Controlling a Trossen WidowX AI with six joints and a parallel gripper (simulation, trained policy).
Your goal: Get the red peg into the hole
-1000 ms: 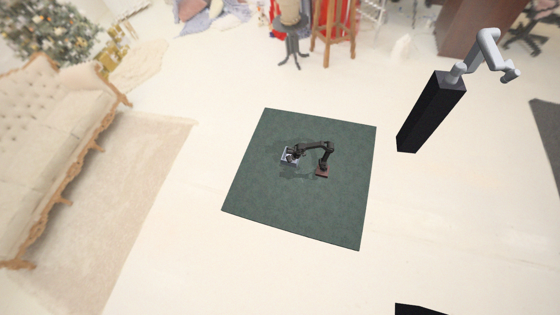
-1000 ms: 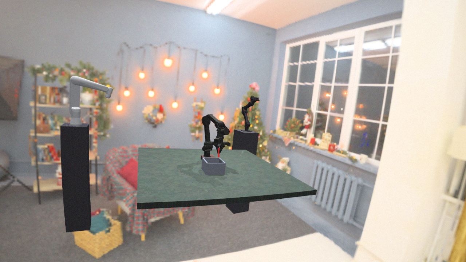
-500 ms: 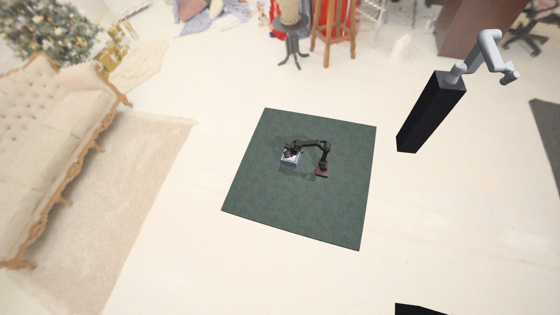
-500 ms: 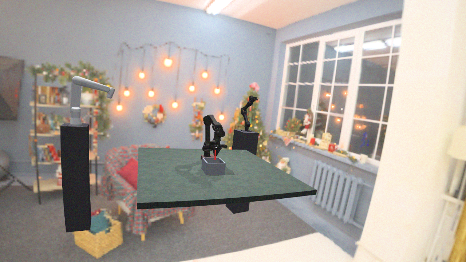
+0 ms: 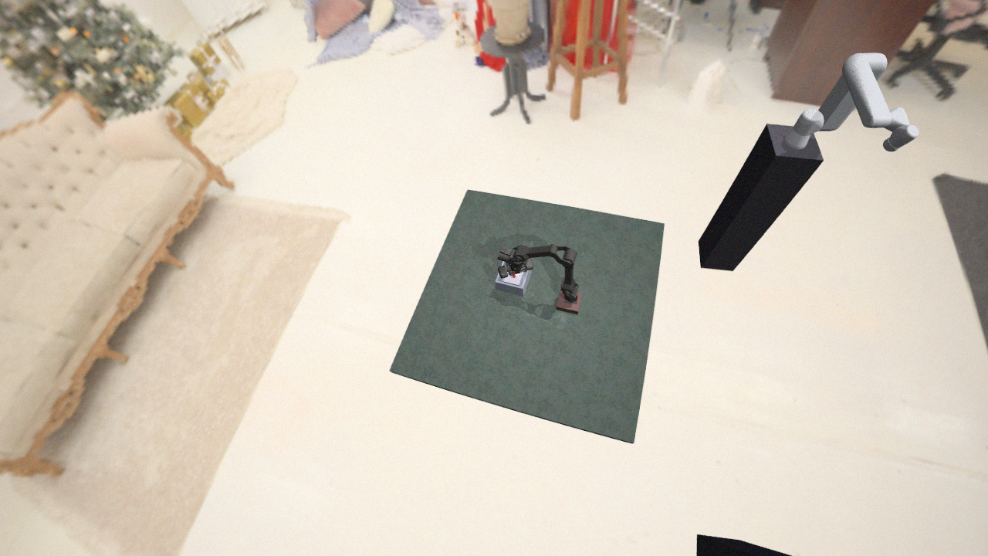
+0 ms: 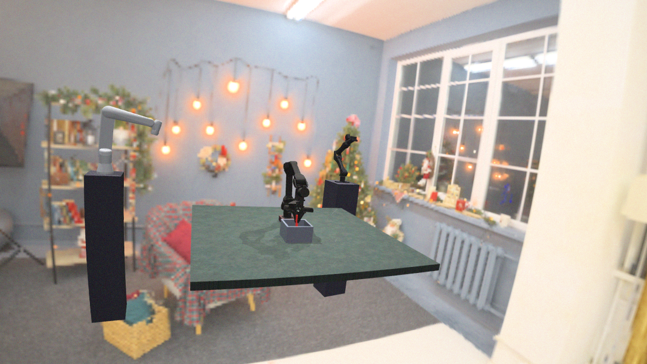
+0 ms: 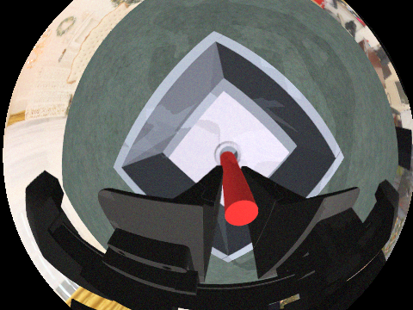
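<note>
Right now my gripper tip is 1 cm below the red peg. Also, from my gripper tip: plate 1 cm ahead, 5 cm below; then grey box 1 cm ahead, 7 cm below.
</note>
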